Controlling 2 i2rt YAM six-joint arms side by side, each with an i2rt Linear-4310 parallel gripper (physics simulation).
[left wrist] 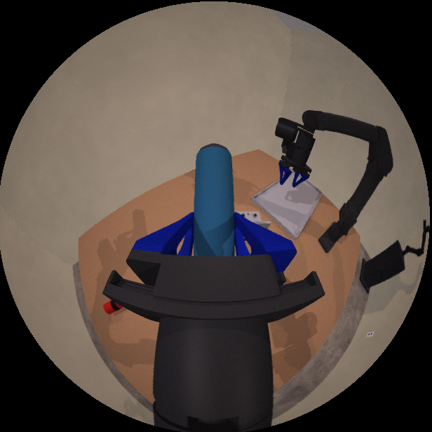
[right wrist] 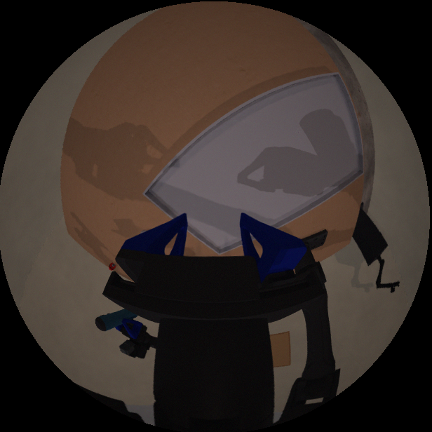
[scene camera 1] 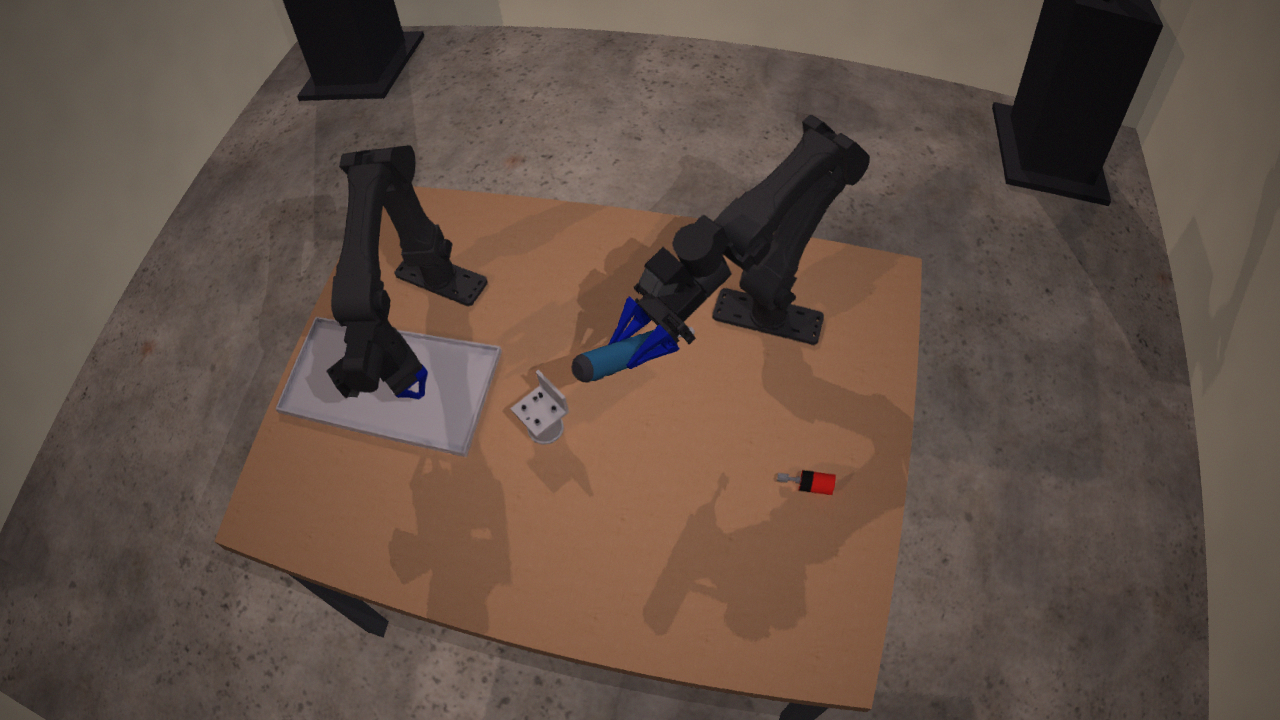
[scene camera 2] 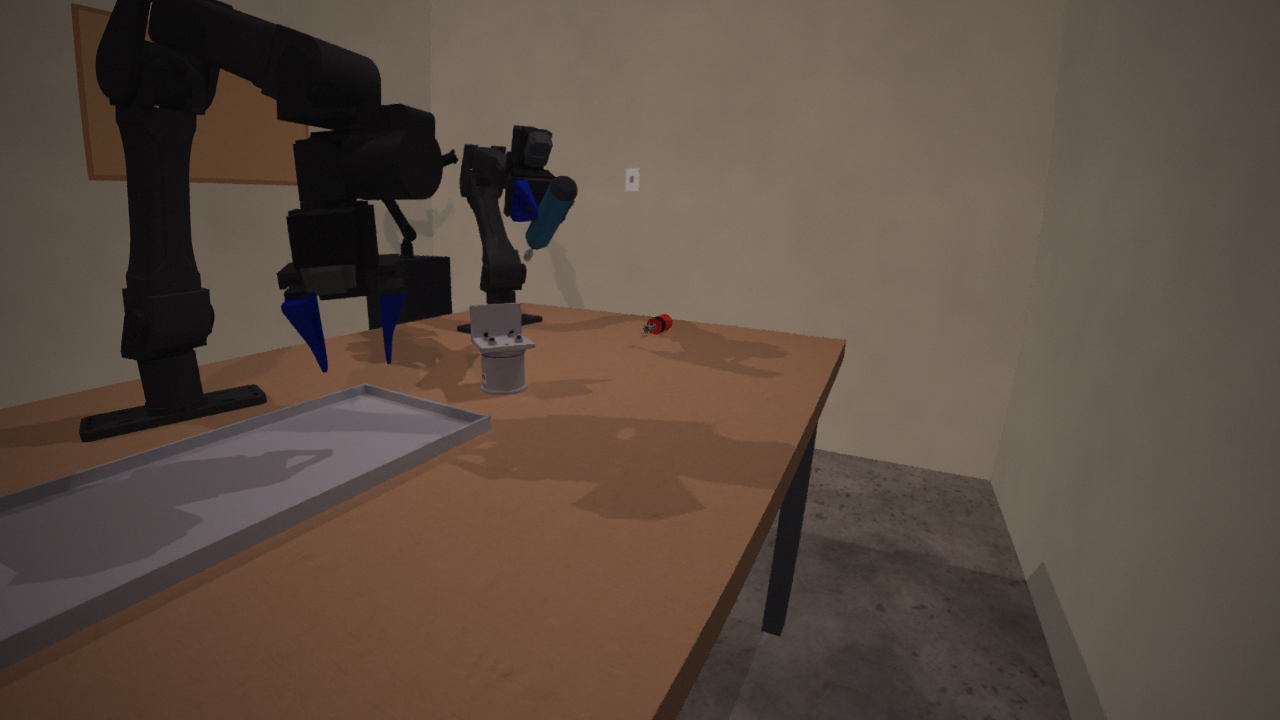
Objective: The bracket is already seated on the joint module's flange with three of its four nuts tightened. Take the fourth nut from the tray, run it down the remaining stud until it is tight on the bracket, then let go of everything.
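Frame: origin at the left arm's base, x back, y right, z up, level; metres.
Seen in the pictures: left gripper, fingertip midpoint: (scene camera 1: 618,357) (scene camera 2: 550,215); right gripper, fingertip midpoint: (scene camera 1: 413,385) (scene camera 2: 357,366); left arm's base, origin of the base link: (scene camera 1: 768,317); right arm's base, origin of the base link: (scene camera 1: 440,278) (scene camera 2: 178,413).
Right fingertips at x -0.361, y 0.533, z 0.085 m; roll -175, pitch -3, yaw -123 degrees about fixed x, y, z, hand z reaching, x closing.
Note:
Offsets run from my right fingertips to a thing's top centre. Level surfaces: height alone.
The light grey bracket (scene camera 1: 553,394) (scene camera 2: 494,320) sits on the round joint module {dx +0.033, dy -0.224, dz -0.011 m} (scene camera 1: 546,437) (scene camera 2: 503,372), with dark nuts or stud ends on its flat plate; which stud is bare is too small to tell. My left gripper (scene camera 1: 622,354) (left wrist: 213,217) is shut on a blue cylindrical tool (scene camera 1: 601,360) (scene camera 2: 550,217) (left wrist: 214,180) with a dark end cap and a small grey tip, held tilted high above the table, beyond the bracket. My right gripper (scene camera 2: 356,365) (right wrist: 213,217) is open and empty above the grey tray {dx +0.024, dy +0.108, dz -0.069 m} (scene camera 1: 447,420) (right wrist: 220,130). The fourth nut does not show in the tray.
A red and black tool {dx +0.053, dy -0.674, dz -0.051 m} (scene camera 1: 819,482) (scene camera 2: 663,323) (left wrist: 109,307) with a grey tip lies on the wooden table {dz -0.085 m} (scene camera 1: 572,555), at the right in scene camera 1. The bracket assembly stands between the tray and that tool. Dark pedestals (scene camera 1: 349,44) (scene camera 1: 1074,98) stand on the floor behind.

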